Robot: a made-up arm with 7 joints.
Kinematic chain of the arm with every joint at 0, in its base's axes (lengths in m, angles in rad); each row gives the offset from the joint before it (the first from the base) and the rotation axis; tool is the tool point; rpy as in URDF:
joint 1: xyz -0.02 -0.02 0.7 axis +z
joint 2: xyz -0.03 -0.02 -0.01 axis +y
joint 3: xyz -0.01 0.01 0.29 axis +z
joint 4: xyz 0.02 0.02 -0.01 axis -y
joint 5: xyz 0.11 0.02 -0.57 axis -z
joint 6: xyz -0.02 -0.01 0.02 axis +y
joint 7: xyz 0.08 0 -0.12 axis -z
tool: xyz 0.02 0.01 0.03 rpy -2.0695 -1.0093 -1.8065
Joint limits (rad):
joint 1: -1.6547..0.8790
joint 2: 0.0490..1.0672
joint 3: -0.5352..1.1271
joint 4: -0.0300..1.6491
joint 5: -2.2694..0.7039
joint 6: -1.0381..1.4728
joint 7: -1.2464..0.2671
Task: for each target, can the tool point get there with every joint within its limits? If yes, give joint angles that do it. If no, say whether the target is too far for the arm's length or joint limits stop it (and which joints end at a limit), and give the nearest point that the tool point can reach.
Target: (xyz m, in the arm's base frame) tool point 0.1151 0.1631 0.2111
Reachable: yes | joints -0.0418 0.8652 0.2964 0.6521 -0.5605 0.5919 -0.7349
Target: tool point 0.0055 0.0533 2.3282
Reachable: no: too far | nearest point 0.1436 0.4504 1.2200 | short by 1.185 m
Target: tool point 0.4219 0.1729 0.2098
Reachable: yes | joints 0.5904 0.9832 -0.1598 1.2414 -1.2357 0.7008 -0.6090
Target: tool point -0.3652 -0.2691 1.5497
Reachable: no: joint limits stop it (at a limit: joint 1, joint 2, joint 3, joint 4, joint 7) | nearest point -0.3286 -0.4271 1.2025 | short by 0.383 m
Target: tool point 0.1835 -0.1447 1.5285
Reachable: no: joint limits stop it (at a limit: joint 1, joint 2, joint 4, joint 6, joint 7) | nearest point 0.4123 -0.2620 1.2175 | short by 0.404 m
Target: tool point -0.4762 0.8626 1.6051
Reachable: no: too far | nearest point -0.3119 0.5446 1.1953 | short by 0.544 m
